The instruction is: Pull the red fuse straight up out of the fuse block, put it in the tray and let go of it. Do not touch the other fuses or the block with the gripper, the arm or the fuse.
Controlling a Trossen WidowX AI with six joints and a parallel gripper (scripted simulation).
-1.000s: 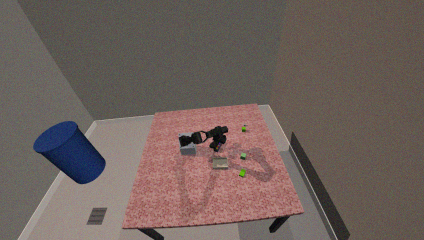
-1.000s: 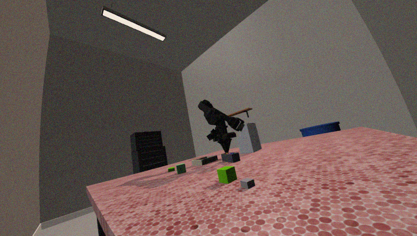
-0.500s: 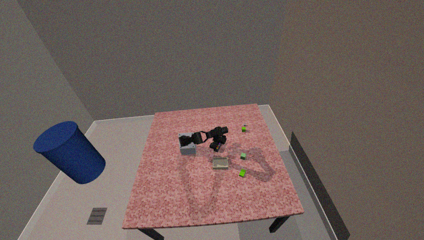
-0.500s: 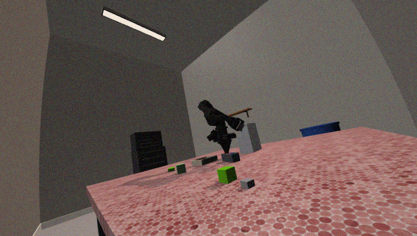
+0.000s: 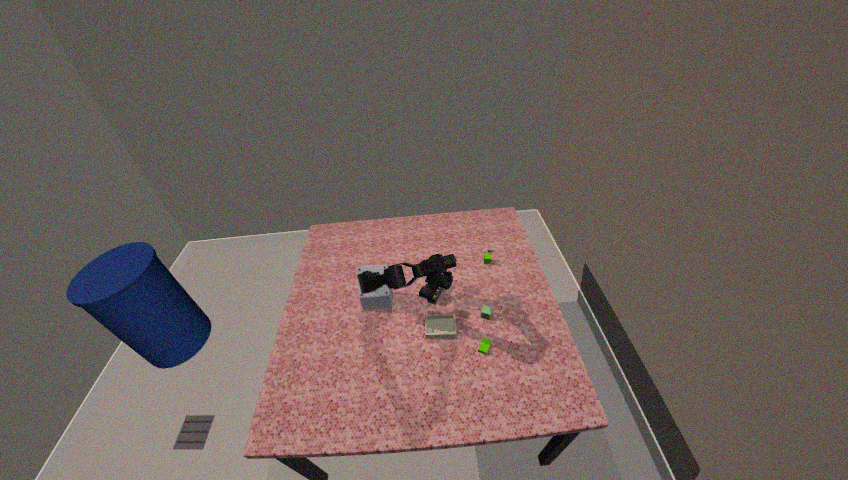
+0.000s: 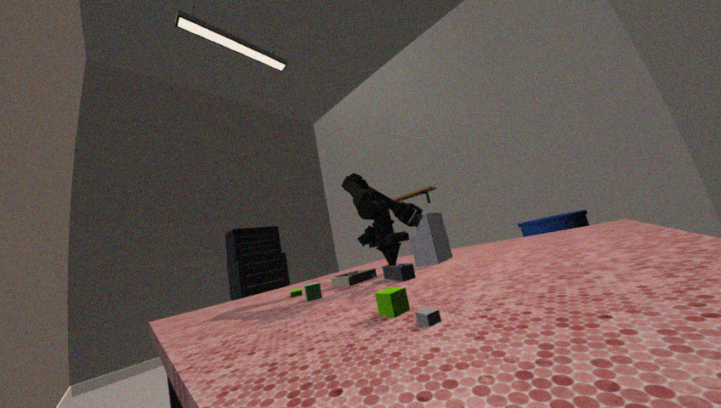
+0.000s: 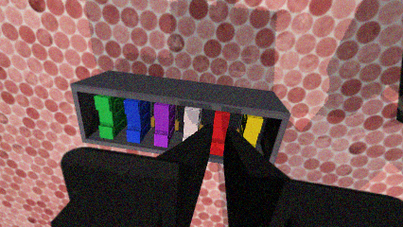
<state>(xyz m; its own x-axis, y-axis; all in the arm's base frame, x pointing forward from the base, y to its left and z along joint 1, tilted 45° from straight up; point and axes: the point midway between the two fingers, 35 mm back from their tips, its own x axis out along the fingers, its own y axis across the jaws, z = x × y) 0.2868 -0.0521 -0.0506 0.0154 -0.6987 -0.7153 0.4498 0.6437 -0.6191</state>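
The white fuse is 2 cm to the left of my gripper tip, 1 cm below it and 1 cm ahead of it. Also, from my gripper tip: yellow fuse (2 cm to the right, 1 cm below, 1 cm behind); then red fuse (1 cm below); then tray (17 cm to the right, 3 cm below, 2 cm ahead).
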